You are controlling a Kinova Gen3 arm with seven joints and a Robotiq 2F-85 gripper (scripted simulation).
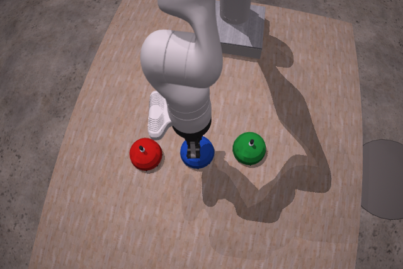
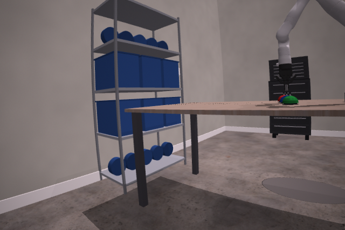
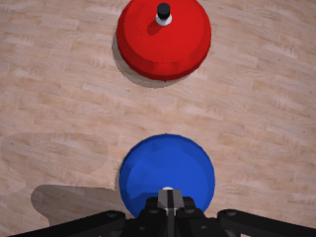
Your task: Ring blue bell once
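The blue bell is 5 cm below my hand. Round my hand: green bell: 5 cm behind, 12 cm to the left, 5 cm below; red bell: 5 cm ahead, 12 cm to the right, 5 cm below.
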